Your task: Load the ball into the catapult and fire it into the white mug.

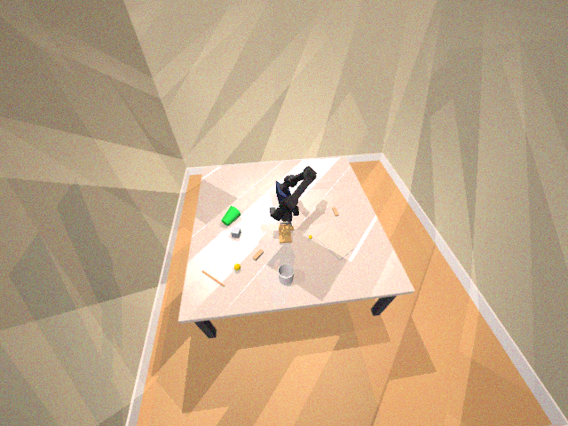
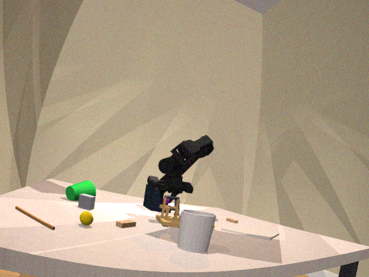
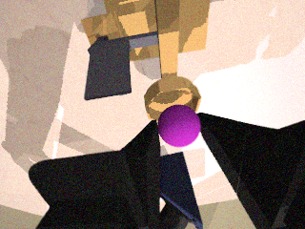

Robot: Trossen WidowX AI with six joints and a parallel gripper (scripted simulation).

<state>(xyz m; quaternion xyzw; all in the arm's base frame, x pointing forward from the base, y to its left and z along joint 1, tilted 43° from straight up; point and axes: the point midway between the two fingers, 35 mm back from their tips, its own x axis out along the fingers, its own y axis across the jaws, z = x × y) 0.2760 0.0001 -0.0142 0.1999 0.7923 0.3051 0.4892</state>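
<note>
Now: the purple ball 1 cm above my gripper tip. Round my gripper tip: grey cube: 33 cm to the right, 8 cm ahead, 5 cm below; then wooden catapult: 7 cm ahead, 2 cm to the left, 2 cm below; then small yellow ball: 16 cm to the left, 14 cm ahead, 6 cm below.
</note>
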